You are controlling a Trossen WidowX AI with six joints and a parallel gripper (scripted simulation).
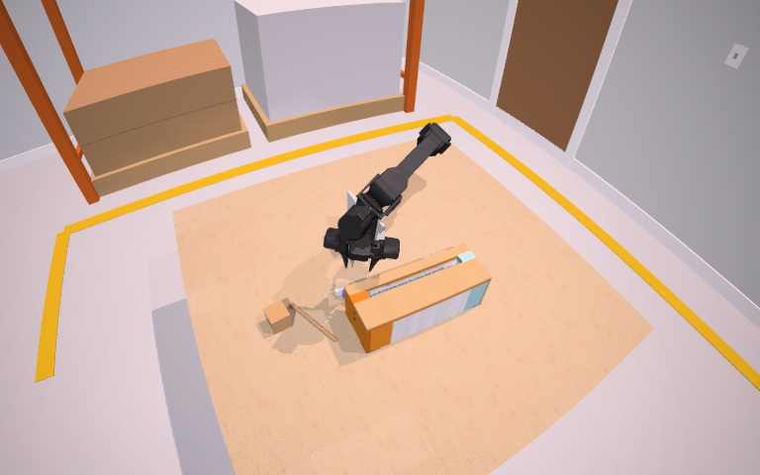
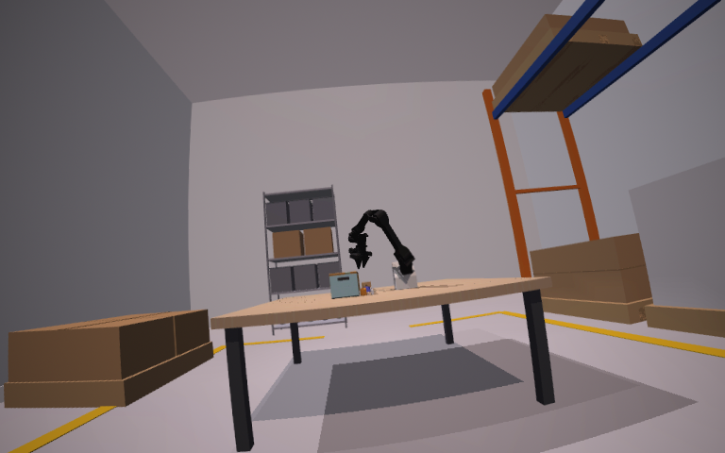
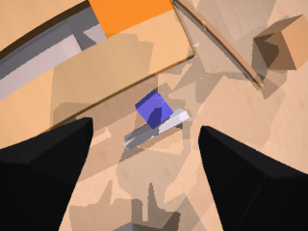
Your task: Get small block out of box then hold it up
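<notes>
Right now my gripper tip is 20 mm past the blue block, 10 mm to the left of it and 130 mm above it. Round my gripper tip: clear-fronted box: 70 mm ahead, 140 mm to the left, 90 mm below; then wooden cube: 50 mm behind, 230 mm to the right, 120 mm below; then thin wooden stick: 150 mm to the right, 150 mm below.
</notes>
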